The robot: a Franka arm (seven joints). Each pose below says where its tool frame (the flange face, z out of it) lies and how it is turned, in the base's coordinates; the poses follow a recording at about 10 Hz.
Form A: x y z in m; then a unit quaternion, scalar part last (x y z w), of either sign.
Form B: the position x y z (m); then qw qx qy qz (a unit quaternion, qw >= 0). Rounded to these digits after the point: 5 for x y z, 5 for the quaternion.
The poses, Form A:
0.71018 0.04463 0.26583 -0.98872 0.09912 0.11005 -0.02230
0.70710 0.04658 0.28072 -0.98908 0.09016 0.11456 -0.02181
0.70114 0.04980 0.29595 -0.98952 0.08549 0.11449 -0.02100
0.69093 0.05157 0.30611 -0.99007 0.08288 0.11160 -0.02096
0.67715 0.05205 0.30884 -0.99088 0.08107 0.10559 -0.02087
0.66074 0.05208 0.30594 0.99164 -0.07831 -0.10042 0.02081
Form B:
0.71018 0.04463 0.26583 0.02230 0.98872 -0.09912 -0.11005
0.70710 0.04658 0.28072 0.02181 0.98908 -0.09016 -0.11456
0.70114 0.04980 0.29595 0.02100 0.98952 -0.08549 -0.11449
0.69093 0.05157 0.30611 0.02096 0.99007 -0.08288 -0.11160
0.67715 0.05205 0.30884 0.02087 0.99088 -0.08107 -0.10559
0.66074 0.05208 0.30594 0.02081 0.99164 -0.07831 -0.10042

